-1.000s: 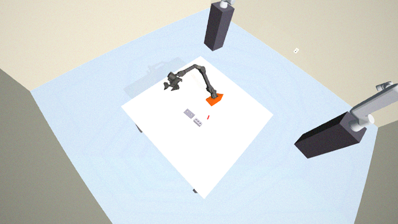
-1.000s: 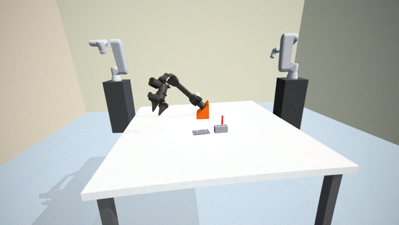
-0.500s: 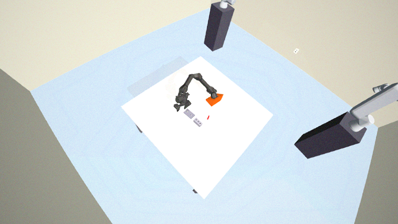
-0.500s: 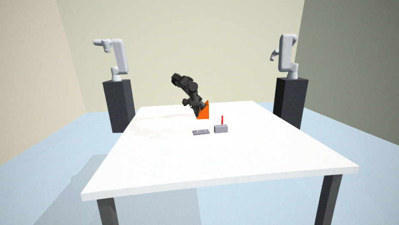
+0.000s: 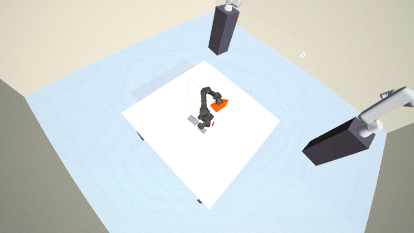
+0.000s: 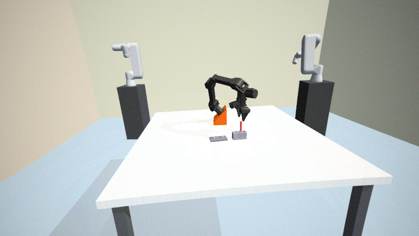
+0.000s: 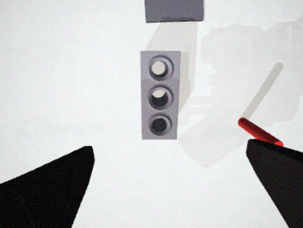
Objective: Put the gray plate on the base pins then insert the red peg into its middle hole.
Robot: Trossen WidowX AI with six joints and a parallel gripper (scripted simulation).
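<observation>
Right now the gray plate is 10 mm to the right of my gripper tip and 100 mm below it. From my gripper tip the other things lie so: red peg: 120 mm behind, 10 mm to the left, 100 mm below; then gray base: 10 mm ahead, 160 mm to the right, 130 mm below.
</observation>
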